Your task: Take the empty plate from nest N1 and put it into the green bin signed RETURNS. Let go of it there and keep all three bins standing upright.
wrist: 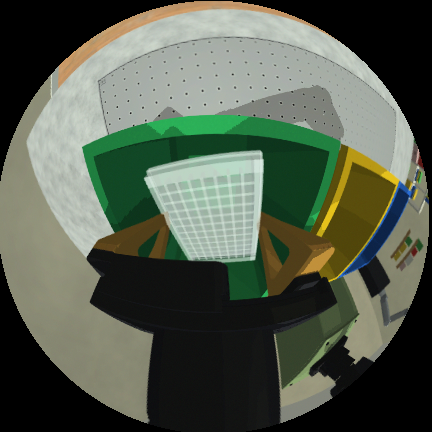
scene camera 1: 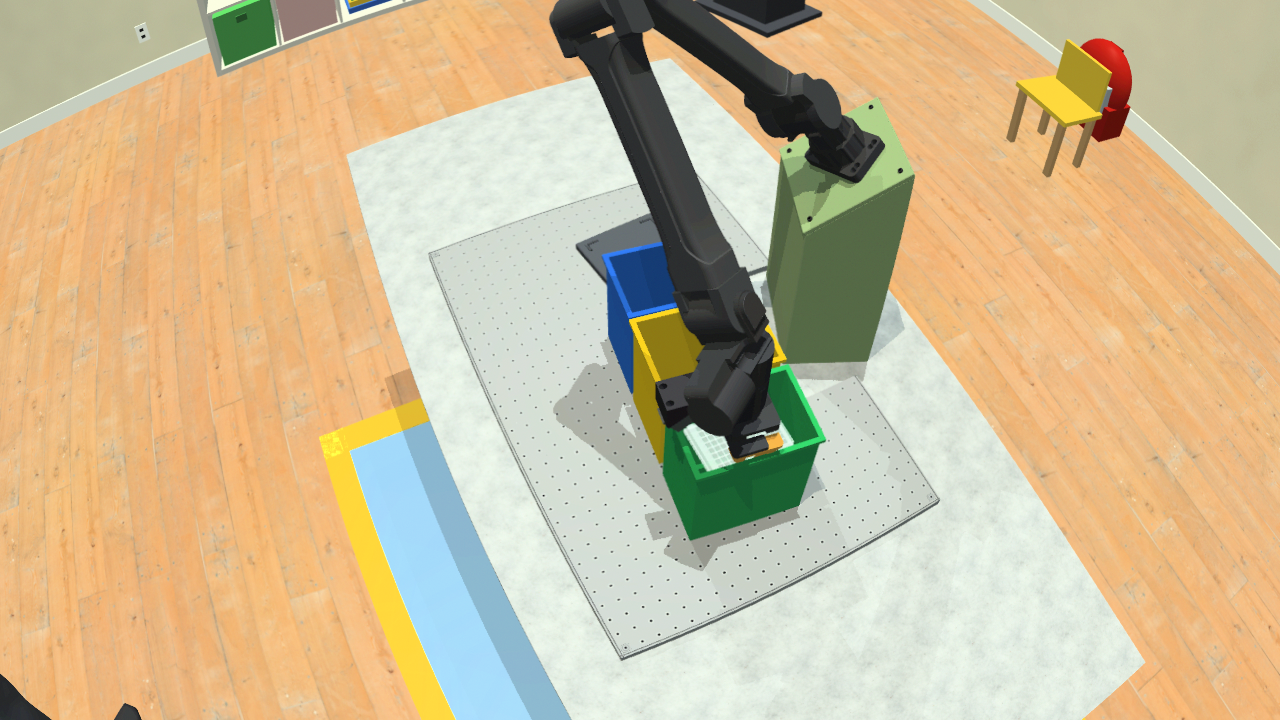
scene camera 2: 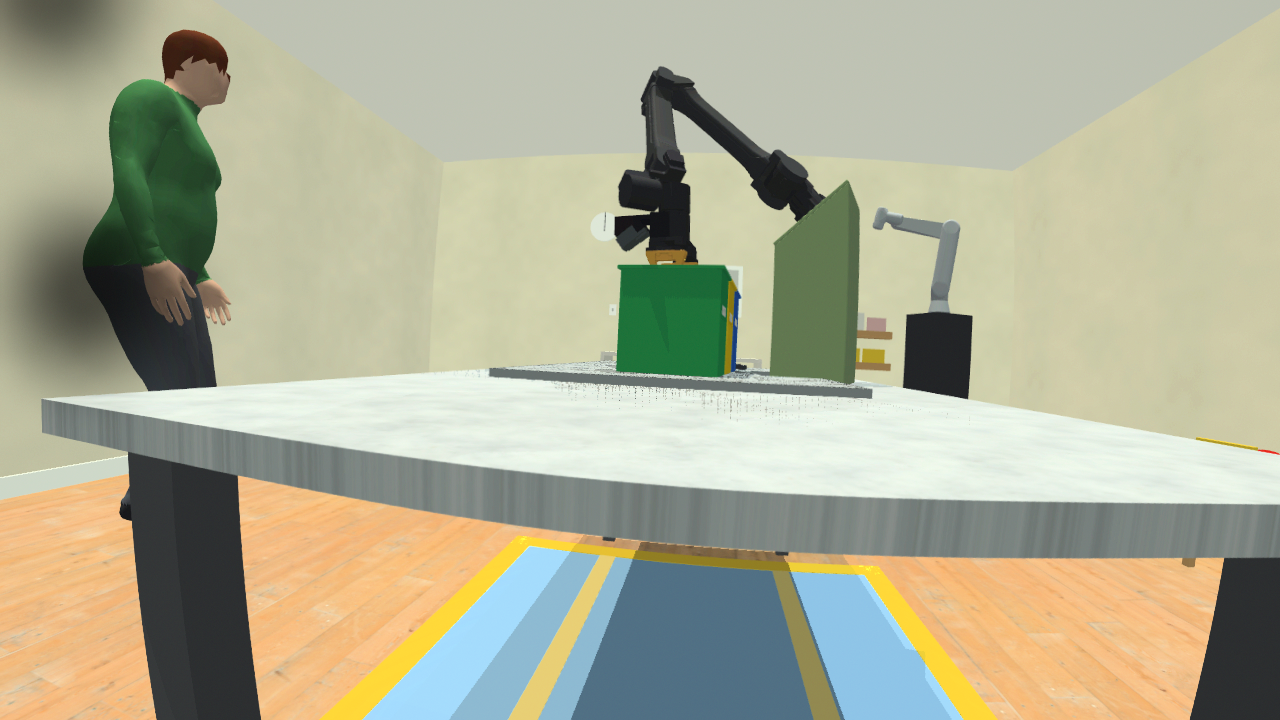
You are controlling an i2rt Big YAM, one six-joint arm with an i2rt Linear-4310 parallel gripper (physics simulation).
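Pixels of known places: gripper, fingertip midpoint: (wrist: 213, 216) (scene camera 1: 736, 441); arm's base at its link origin: (wrist: 326, 355) (scene camera 1: 847, 153) (scene camera 2: 822, 222).
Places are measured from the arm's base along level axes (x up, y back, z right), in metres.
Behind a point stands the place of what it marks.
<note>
The clear gridded plate (scene camera 1: 709, 446) {z -0.113, x -0.209, y -0.414 m} (wrist: 215, 200) {z -0.118, x -0.211, y -0.396 m} is between the orange fingers of my gripper (scene camera 1: 757, 445) {z -0.130, x -0.219, y -0.377 m} (scene camera 2: 667, 257) (wrist: 213, 216) {z -0.130, x -0.219, y -0.377 m}, which is shut on its two sides. The plate is inside the mouth of the green bin (scene camera 1: 747, 497) {z -0.183, x -0.269, y -0.405 m} (scene camera 2: 671, 317) {z -0.190, x -0.257, y -0.393 m} (wrist: 215, 125) {z -0.093, x -0.170, y -0.448 m}, below the rim and above the floor of the bin. In scene camera 2 the bin's wall hides the plate, and the fingers reach down to the rim. The yellow bin (scene camera 1: 646, 402) {z 0.029, x -0.278, y -0.386 m} (wrist: 360, 200) {z 0.058, x -0.211, y -0.317 m} and the blue bin (scene camera 1: 618, 349) {z 0.150, x -0.318, y -0.327 m} (wrist: 381, 242) {z 0.148, x -0.174, y -0.201 m} stand upright in a row beside the green one. No RETURNS sign is readable.
The arm stands on a green pedestal (scene camera 1: 832, 286) {z -0.065, x -0.179, y -0.090 m} (scene camera 2: 814, 295) {z -0.085, x -0.183, y -0.068 m} (wrist: 315, 335) {z -0.040, x -0.087, y -0.118 m} beside the bins. A dark flat tray (scene camera 1: 617, 237) {z 0.349, x -0.338, y -0.142 m} lies behind the blue bin. The bins stand on a perforated board (scene camera 1: 519, 358) {z 0.265, x -0.350, y -0.434 m} (wrist: 200, 65) {z -0.060, x -0.350, y -0.553 m}. A person (scene camera 2: 165, 179) stands left of the table.
</note>
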